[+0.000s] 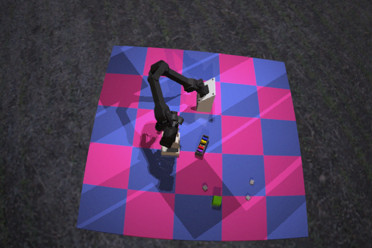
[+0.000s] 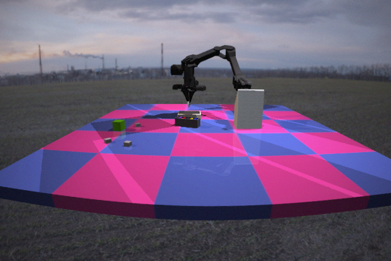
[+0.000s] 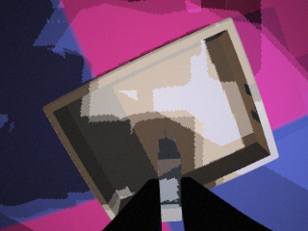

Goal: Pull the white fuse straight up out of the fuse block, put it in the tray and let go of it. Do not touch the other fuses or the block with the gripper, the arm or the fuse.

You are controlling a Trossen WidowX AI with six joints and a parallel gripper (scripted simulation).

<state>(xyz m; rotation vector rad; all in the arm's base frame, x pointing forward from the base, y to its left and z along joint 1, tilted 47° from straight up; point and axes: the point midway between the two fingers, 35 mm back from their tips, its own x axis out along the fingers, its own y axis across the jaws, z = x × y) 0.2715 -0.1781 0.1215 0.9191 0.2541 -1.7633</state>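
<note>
Right now my gripper tip is 10 mm above the white fuse. The rest, counted from my gripper tip: tray 90 mm below.
</note>
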